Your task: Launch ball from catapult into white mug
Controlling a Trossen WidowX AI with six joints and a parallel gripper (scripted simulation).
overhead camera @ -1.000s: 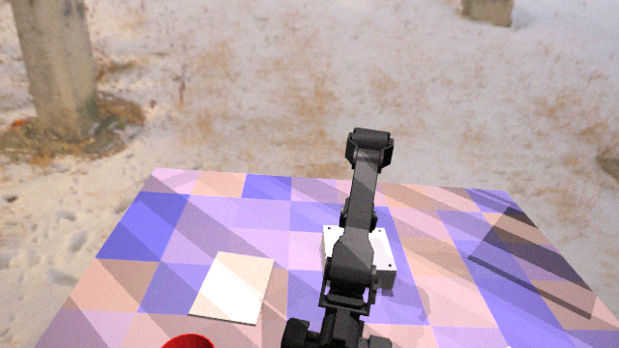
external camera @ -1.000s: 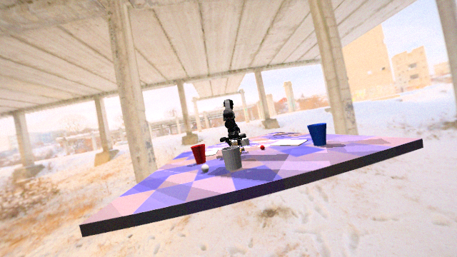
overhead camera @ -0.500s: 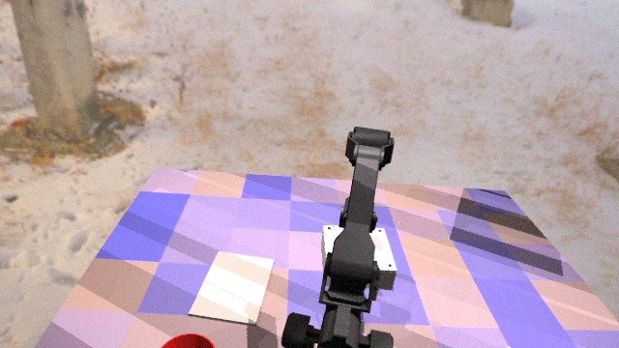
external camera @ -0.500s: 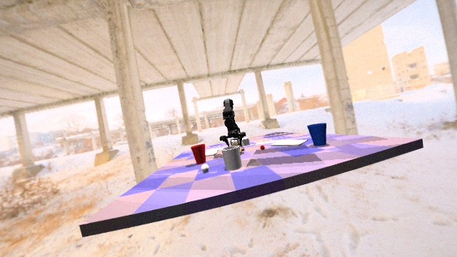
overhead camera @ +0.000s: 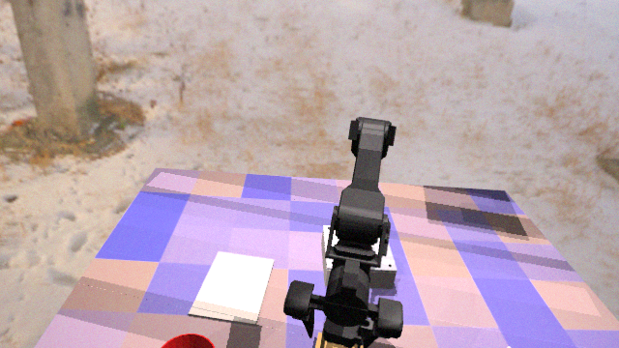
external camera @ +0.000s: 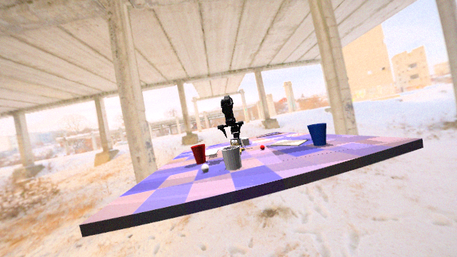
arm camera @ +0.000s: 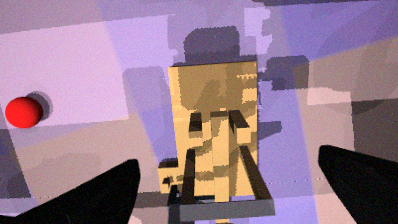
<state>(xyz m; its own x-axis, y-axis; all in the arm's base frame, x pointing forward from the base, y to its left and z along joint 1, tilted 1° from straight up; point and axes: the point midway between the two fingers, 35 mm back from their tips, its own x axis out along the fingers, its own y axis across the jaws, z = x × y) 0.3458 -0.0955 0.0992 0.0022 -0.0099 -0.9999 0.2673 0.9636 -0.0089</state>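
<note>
Now: the red ball 180 mm to the left of my gripper tip, 110 mm below it and 60 mm ahead of it. Also, from my gripper tip: red cup (250 mm to the right, 90 mm below, 30 mm ahead); tan wooden catapult (70 mm below, 60 mm behind, 40 mm to the left); white mug (270 mm ahead, 100 mm below, 70 mm to the right).
</note>
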